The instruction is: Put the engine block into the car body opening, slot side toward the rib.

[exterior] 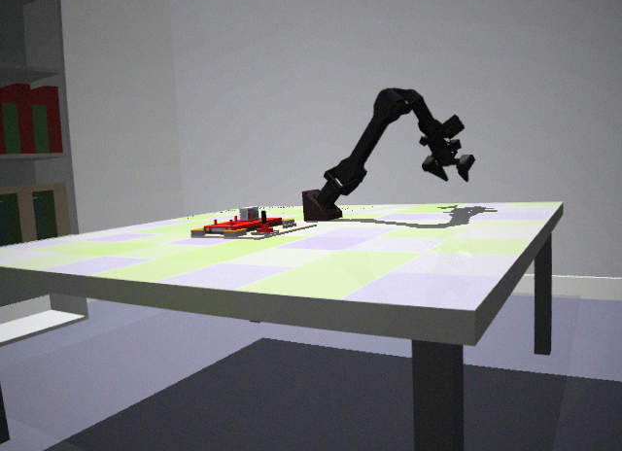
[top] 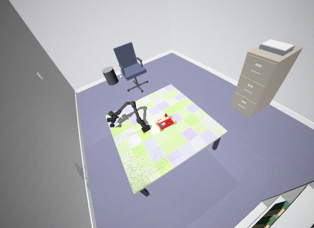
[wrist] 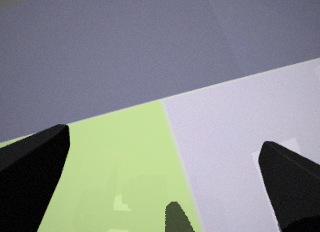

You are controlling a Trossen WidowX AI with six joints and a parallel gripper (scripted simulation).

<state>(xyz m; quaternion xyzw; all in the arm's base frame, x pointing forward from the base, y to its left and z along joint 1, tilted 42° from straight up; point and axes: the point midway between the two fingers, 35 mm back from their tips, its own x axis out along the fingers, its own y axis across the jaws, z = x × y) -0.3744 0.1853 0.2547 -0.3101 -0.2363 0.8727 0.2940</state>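
My gripper tip is 760 mm short of the short black post, 290 mm to the left of it and 50 mm above it. Also, from my gripper tip: grey engine block: 640 mm ahead, 430 mm to the right, 50 mm below.
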